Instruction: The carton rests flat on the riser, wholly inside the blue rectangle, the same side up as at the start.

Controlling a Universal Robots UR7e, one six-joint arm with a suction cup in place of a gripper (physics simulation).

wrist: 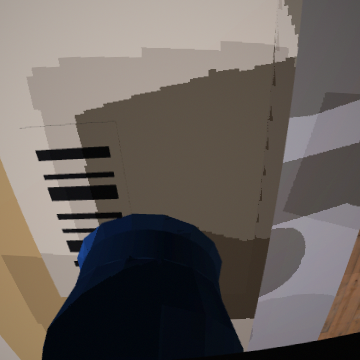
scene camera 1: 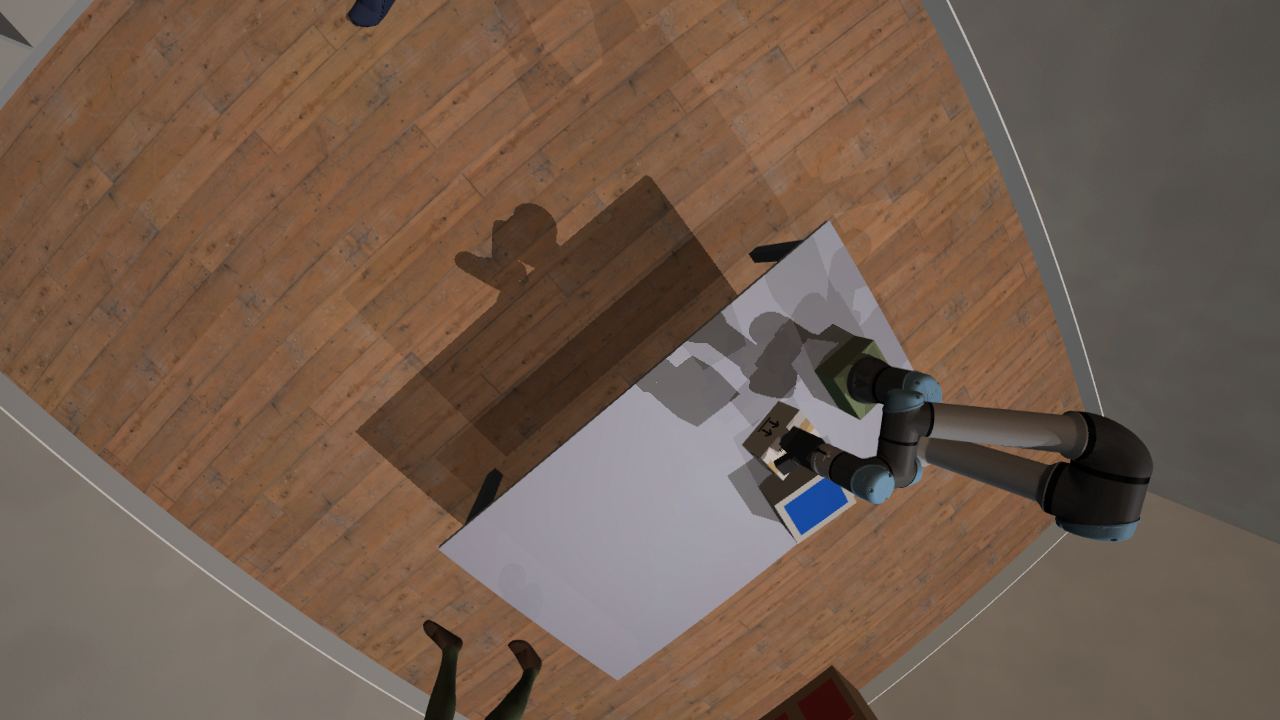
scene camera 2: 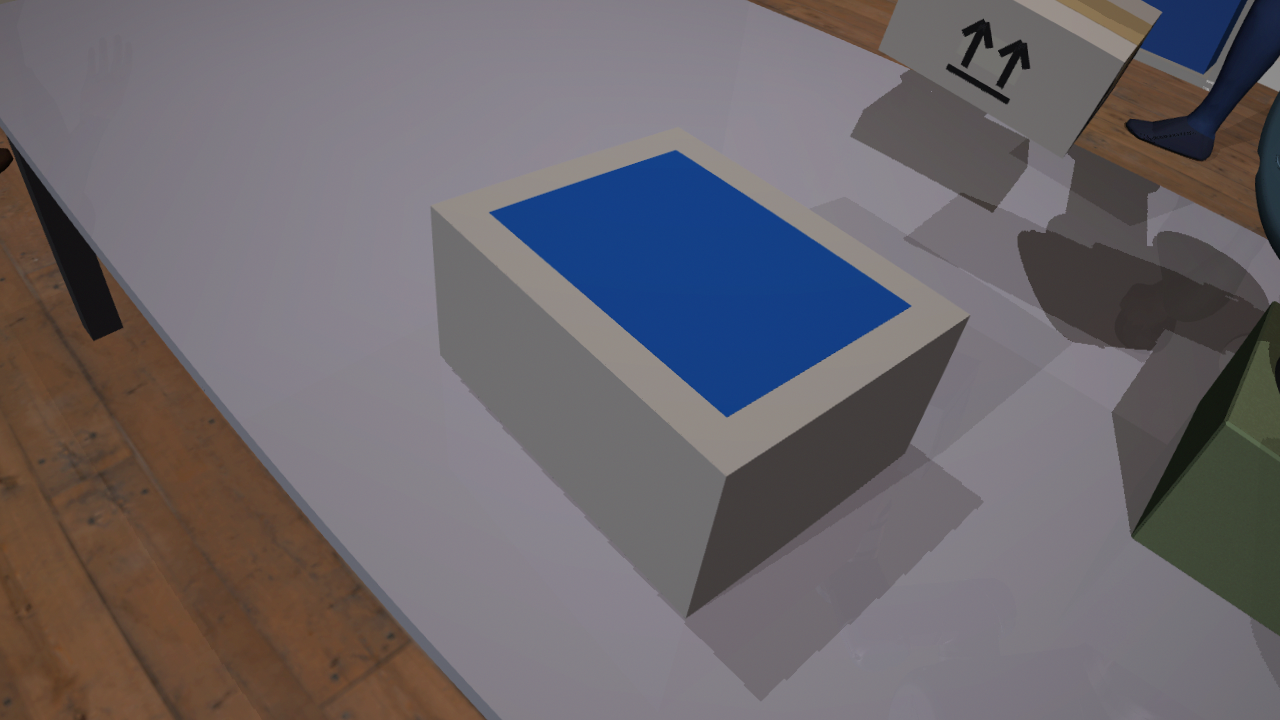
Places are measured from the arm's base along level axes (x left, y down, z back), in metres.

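Pixels of known places: hand, its tool point: (wrist: 150, 233) (scene camera 1: 782, 438); arm's base, origin of its link: (scene camera 1: 866, 379).
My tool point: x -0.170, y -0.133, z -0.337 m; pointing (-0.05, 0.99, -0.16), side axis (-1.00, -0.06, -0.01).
For each thing: its middle in the pictures, then the offset to it from my tool point. Level surfaces: height alone.
- carton, middle of its body: (wrist: 76, 181) (scene camera 2: 1019, 29) (scene camera 1: 781, 440) dy +0.035, dx +0.028, dz -0.004 m
- pale riser, middle of its body: (scene camera 2: 682, 336) (scene camera 1: 807, 494) dy +0.174, dx +0.380, dz -0.055 m
- blue rectangle, middle of its body: (scene camera 2: 696, 257) (scene camera 1: 816, 504) dy +0.114, dx +0.380, dz -0.055 m
- table, height of its surface: dy +0.234 m
The carton (scene camera 1: 771, 428) (scene camera 2: 1011, 76) (wrist: 200, 150) is off the table, held by my suction cup (wrist: 150, 240). In scene camera 2 part of it shows at the top right, its two printed arrows pointing up. My gripper (scene camera 1: 787, 445) is on its top face beside a barcode; the contact itself is hidden. The pale riser (scene camera 1: 788, 522) (scene camera 2: 554, 376) stands on the table, with the blue rectangle (scene camera 1: 816, 506) (scene camera 2: 698, 268) on its top. The carton is beside the riser in scene camera 1, not over the rectangle.
A green box (scene camera 1: 841, 385) (scene camera 2: 1208, 519) stands on the table (scene camera 1: 626, 537) (scene camera 2: 268, 179), on the far side of the carton from the riser in scene camera 1. The arm's wrist joints hang over or near the box. Shadows fall across the tabletop.
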